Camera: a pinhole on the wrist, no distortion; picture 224 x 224 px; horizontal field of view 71.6 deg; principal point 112.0 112.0 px. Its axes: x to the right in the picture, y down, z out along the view. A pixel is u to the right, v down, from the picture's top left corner.
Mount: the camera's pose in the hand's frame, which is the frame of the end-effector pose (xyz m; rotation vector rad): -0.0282 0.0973 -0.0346 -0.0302 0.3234 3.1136
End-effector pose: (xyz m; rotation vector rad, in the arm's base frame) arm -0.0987 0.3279 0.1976 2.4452 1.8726 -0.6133
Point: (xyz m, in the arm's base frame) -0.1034 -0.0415 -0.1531
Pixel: 179.9 115.3
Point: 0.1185 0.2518 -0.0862
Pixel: 60.3 35.7
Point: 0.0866 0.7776 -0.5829
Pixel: outside the picture
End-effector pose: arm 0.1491 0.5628 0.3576 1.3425 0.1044 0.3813
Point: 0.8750 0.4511 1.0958
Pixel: outside the picture
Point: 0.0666 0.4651 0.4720
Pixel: 186.6 129.4
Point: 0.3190 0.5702 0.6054
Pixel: outside the picture
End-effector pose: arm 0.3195 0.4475 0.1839 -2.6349 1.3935 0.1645
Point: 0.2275 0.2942 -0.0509
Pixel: 21.4 90.0
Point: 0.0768 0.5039 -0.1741
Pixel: 143.9 105.6
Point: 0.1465 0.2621 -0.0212
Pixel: 32.8 30.5
